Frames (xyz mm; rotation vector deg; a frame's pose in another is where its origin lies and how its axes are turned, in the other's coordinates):
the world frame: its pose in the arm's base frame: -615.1 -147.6 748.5 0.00 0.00 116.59
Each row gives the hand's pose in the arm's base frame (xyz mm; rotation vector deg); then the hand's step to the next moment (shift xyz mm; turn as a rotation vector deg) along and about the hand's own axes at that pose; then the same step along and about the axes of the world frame.
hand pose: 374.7 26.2 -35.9 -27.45 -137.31 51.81
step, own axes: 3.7 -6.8 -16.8 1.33 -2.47 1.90
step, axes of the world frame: 2.1 -7.8 16.7 -0.71 3.17 0.96
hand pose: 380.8 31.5 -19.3 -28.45 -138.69 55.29
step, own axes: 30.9 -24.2 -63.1 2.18 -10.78 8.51
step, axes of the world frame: 26.3 -20.1 66.5 -6.08 12.15 2.95
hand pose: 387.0 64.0 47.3 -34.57 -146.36 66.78
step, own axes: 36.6 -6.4 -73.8 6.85 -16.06 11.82
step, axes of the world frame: 57.0 -24.2 54.7 -5.77 19.60 5.19
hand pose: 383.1 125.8 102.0 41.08 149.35 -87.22
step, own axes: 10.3 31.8 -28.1 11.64 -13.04 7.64
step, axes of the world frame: 31.9 -26.3 -14.0 1.04 18.69 3.65
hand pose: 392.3 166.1 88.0 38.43 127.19 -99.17
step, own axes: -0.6 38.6 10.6 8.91 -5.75 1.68
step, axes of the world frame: -11.1 -15.5 -35.2 3.99 9.96 0.31
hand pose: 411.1 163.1 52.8 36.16 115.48 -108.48
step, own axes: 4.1 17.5 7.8 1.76 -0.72 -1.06
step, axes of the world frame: -8.2 -1.3 -17.8 1.89 1.06 -0.18
